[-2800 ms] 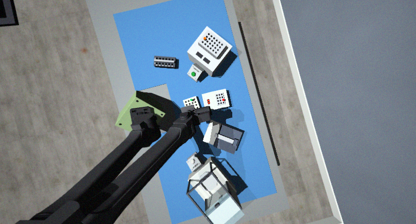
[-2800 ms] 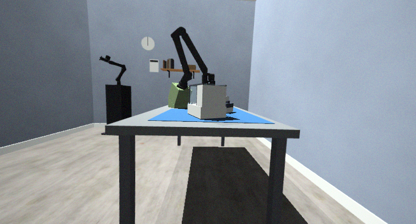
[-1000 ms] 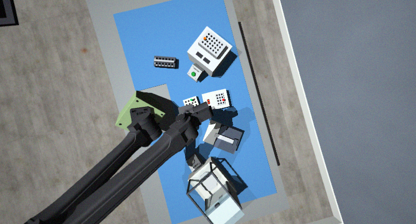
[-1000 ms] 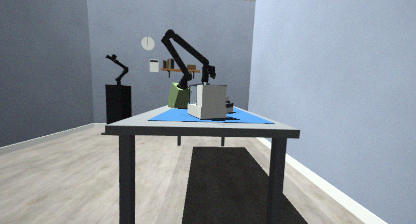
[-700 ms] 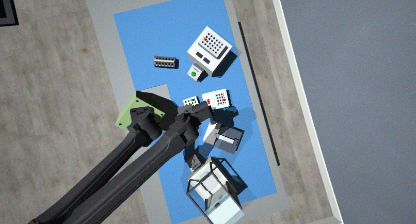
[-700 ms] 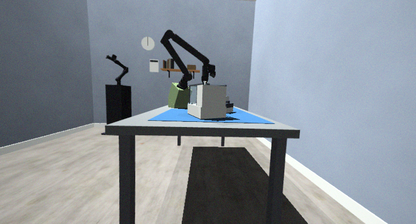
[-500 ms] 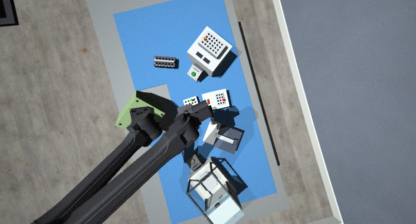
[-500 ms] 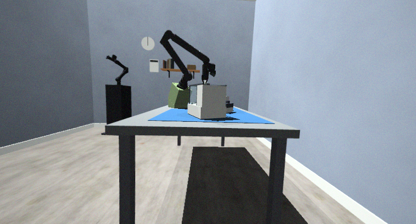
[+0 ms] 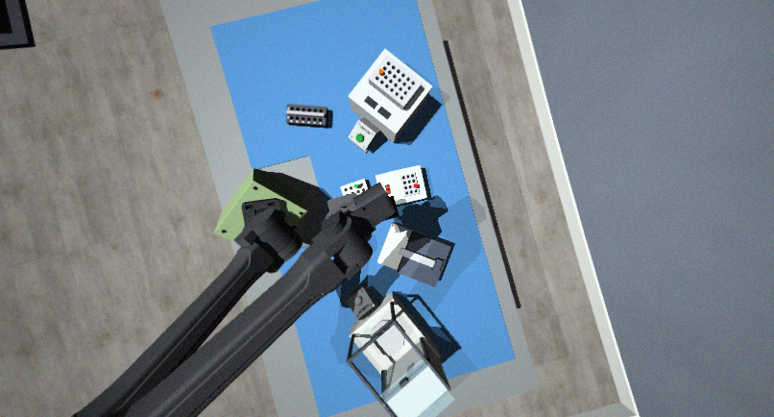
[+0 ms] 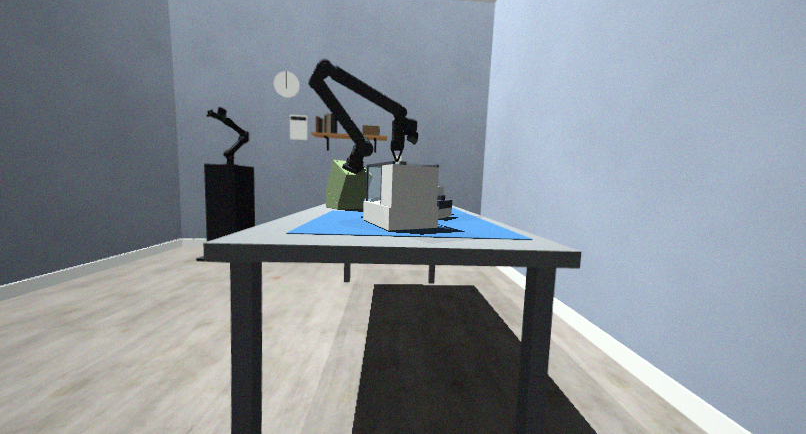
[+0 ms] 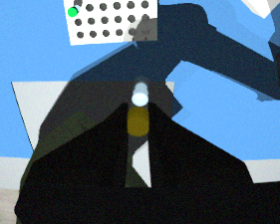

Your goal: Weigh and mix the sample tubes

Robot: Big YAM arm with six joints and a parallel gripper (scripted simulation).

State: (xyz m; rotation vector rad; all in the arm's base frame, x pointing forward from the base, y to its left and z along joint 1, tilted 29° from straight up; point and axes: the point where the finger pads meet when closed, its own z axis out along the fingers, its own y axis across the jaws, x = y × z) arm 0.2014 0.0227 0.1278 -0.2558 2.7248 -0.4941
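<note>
Right now my hand is 30 mm short of the balance pan, 400 mm to the left of it and 190 mm above it. From my hand the other things lie so: dry block DB (150 mm ahead, 60 mm to the left, 230 mm below); then white rack RK (40 mm to the left, 250 mm below); then spectrophotometer SP (160 mm ahead, 170 mm to the right, 200 mm below).
</note>
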